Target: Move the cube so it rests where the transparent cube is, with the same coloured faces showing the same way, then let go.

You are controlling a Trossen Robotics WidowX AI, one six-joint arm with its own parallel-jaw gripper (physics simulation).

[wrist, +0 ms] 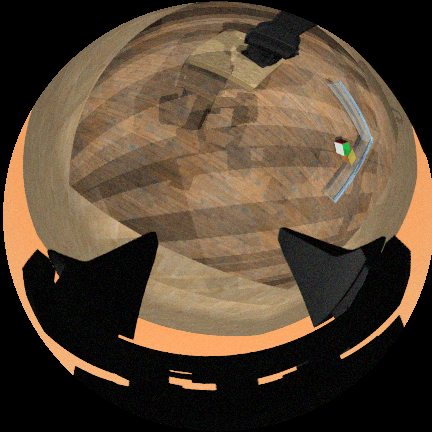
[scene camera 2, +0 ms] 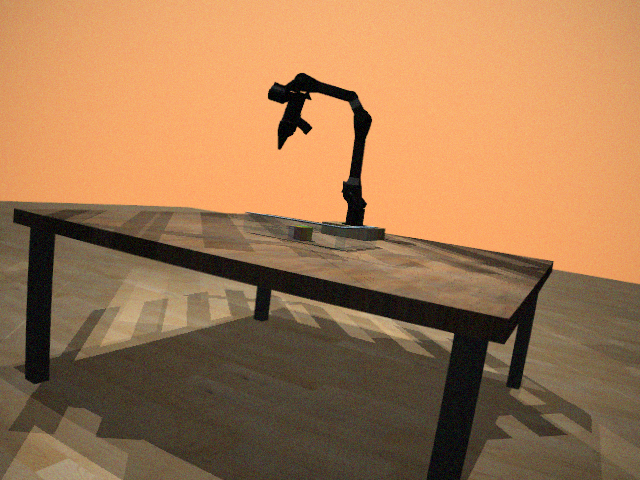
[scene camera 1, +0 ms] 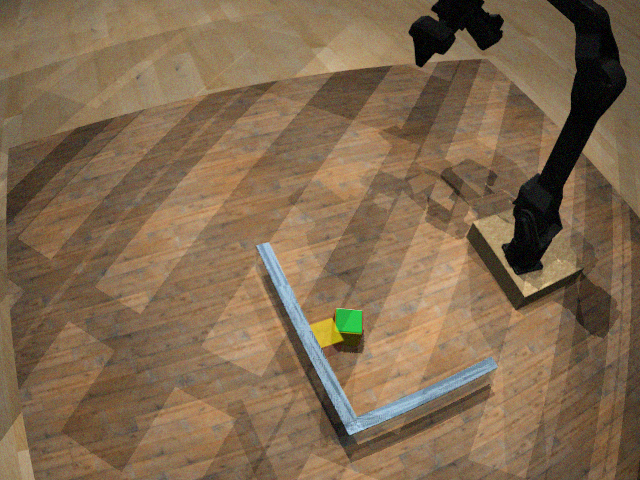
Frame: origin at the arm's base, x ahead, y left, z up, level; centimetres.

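Seen in the pictures: gripper, fingertip midpoint: [wrist: 218,236] [scene camera 2: 279,149] [scene camera 1: 429,55]; arm's base, link origin: [wrist: 259,55] [scene camera 2: 354,225] [scene camera 1: 522,257].
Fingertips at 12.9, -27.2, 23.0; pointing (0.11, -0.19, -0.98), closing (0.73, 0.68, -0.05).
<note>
Offsets run from my fingertips to a thing's top centre, as dx, dy, dz. Level surfaces: height alone.
The cube {+20.6, +32.1, -23.2} [scene camera 1: 348,320] [wrist: 346,148] stands on the table with its green face up. A dark yellow side shows in scene camera 1; white and dark red sides show in the wrist view. The transparent cube {+24.5, +33.4, -23.2} [scene camera 1: 324,333] [wrist: 352,157] has a yellow top and lies close beside it, between it and the long barrier wall. In scene camera 2 the two overlap and are hard to tell apart. My gripper [scene camera 1: 453,56] [scene camera 2: 279,147] [wrist: 218,236] is open and empty, high above the table and well away from both cubes.
An L-shaped barrier [scene camera 1: 305,325] [wrist: 369,144] with pale blue top edges and see-through walls bounds two sides of the cubes' area. My arm's base block [scene camera 1: 555,266] [scene camera 2: 372,234] [wrist: 215,59] stands on the table {dz -27.2} [scene camera 1: 170,217] [scene camera 2: 413,273]. Striped shadows cross the wood.
</note>
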